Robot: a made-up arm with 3 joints. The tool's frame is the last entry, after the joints. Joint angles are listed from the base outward. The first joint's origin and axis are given. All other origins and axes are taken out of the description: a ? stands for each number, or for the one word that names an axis. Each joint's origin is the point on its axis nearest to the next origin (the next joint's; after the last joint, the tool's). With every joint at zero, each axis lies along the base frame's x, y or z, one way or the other. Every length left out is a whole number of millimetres.
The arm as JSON. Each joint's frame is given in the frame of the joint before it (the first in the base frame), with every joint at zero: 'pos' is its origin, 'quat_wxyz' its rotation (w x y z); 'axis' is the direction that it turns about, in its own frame. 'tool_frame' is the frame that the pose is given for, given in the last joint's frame.
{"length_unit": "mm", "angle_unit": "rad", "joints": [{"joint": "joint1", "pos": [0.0, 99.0, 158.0], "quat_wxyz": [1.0, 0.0, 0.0, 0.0], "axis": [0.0, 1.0, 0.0]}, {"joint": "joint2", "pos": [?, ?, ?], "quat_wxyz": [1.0, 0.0, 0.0, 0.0], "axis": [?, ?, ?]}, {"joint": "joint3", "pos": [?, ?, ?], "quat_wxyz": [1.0, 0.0, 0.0, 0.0], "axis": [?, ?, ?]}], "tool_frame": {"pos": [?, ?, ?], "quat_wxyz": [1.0, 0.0, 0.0, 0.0]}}
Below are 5 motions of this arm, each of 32 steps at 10 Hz.
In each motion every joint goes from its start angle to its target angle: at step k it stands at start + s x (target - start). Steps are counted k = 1, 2, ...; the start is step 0. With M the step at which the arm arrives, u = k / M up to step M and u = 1 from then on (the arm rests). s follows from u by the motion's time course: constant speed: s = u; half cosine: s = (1 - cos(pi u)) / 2; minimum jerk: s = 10 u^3 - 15 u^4 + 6 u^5.
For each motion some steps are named. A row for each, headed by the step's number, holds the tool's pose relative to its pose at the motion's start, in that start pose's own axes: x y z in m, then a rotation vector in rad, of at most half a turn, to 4 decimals.
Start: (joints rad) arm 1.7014 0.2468 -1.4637
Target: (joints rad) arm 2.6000 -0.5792 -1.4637
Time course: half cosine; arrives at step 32
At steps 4, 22, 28, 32:
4: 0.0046 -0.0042 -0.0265 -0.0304 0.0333 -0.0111
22: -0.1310 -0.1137 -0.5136 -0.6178 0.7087 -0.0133
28: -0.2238 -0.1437 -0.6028 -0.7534 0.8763 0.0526
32: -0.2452 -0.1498 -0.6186 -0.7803 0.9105 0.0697

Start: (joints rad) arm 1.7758 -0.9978 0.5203
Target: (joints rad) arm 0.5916 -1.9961 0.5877
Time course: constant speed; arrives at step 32
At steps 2, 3, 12, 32:
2: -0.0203 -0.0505 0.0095 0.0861 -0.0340 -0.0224
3: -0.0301 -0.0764 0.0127 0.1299 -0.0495 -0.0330
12: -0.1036 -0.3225 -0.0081 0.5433 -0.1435 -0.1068
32: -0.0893 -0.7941 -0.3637 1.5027 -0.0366 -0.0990

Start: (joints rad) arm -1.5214 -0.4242 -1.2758
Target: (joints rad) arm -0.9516 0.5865 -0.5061
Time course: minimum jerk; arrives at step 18
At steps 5, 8, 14, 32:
5: 0.0096 0.0164 -0.0226 0.1192 0.1758 0.0717
8: 0.0249 0.0454 -0.0735 0.3413 0.5230 0.2204
14: 0.0326 0.0961 -0.1957 0.7797 1.2028 0.5625
32: 0.0307 0.1023 -0.2143 0.8456 1.2941 0.6176

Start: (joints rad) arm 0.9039 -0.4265 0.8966
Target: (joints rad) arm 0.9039 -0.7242 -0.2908
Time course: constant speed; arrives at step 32
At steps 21, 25, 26, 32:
21: -0.0655 -0.0283 0.0266 0.0973 -0.7767 -0.1752
25: -0.0765 -0.0308 0.0237 0.1011 -0.9233 -0.2189
26: -0.0790 -0.0313 0.0227 0.1012 -0.9599 -0.2302
32: -0.0920 -0.0325 0.0139 0.0942 -1.1782 -0.3014

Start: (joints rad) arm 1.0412 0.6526 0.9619
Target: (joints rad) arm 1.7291 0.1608 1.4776
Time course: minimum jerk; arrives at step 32
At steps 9, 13, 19, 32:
9: 0.0474 -0.0468 0.0392 0.0876 0.1498 0.0096
13: 0.1198 -0.1090 0.0791 0.2012 0.3588 0.0255
19: 0.2665 -0.2123 0.1104 0.3924 0.7520 0.0612
32: 0.4120 -0.2925 0.0925 0.5592 1.1402 0.0995

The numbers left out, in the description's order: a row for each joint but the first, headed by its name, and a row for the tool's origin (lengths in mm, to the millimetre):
joint2: xyz 16.0 0.0 558.0, axis 0.0 0.0 1.0
joint3: xyz 72.0 207.0 0.0, axis 0.0 1.0 0.0
tool: xyz 41.0 0.0 110.0

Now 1 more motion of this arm.
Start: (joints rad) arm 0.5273 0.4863 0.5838
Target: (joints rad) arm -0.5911 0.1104 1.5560
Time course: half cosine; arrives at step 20
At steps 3, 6, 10, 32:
3: -0.0207 0.0142 -0.0157 -0.0112 -0.0012 -0.0328
6: -0.0737 0.0516 -0.0654 -0.0285 -0.0077 -0.1226
10: -0.1552 0.1133 -0.1843 -0.0102 -0.0345 -0.2783
32: -0.2165 0.1825 -0.4347 0.1292 -0.1196 -0.4295

